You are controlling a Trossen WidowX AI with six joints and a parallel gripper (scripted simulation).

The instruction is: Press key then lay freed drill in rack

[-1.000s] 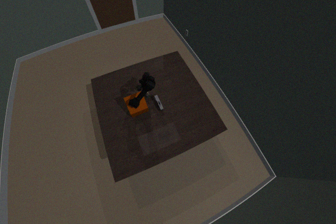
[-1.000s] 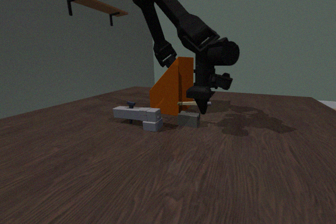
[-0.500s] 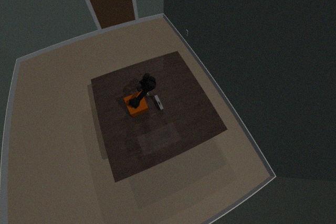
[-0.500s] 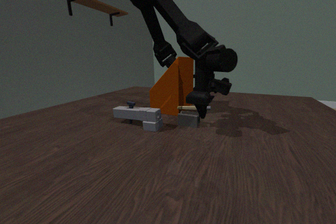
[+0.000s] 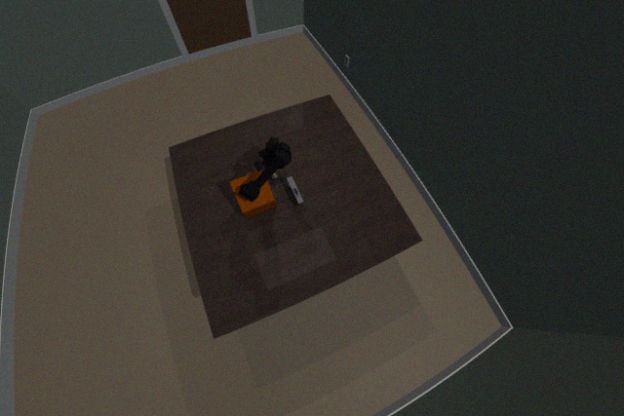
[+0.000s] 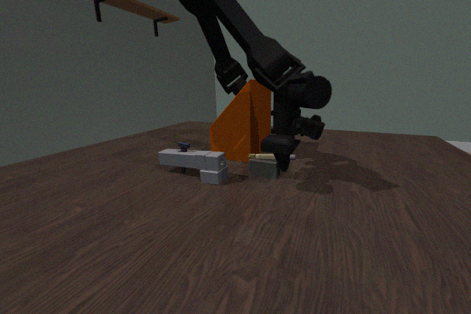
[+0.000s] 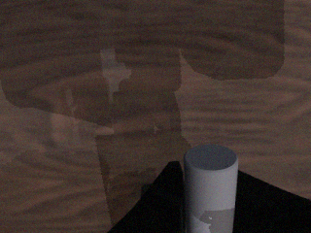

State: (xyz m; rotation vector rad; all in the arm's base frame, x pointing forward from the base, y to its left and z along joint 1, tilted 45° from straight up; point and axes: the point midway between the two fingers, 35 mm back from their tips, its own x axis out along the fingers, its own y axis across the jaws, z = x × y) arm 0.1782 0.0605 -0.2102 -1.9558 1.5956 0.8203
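My gripper tip is 1 cm short of the drill, 4 cm to the left of it and 3 cm below it. Round my gripper tip: rack: 5 cm to the right; dark key: 11 cm ahead, 23 cm to the right, 3 cm above; grey housing: 10 cm ahead, 20 cm to the right, 2 cm above.
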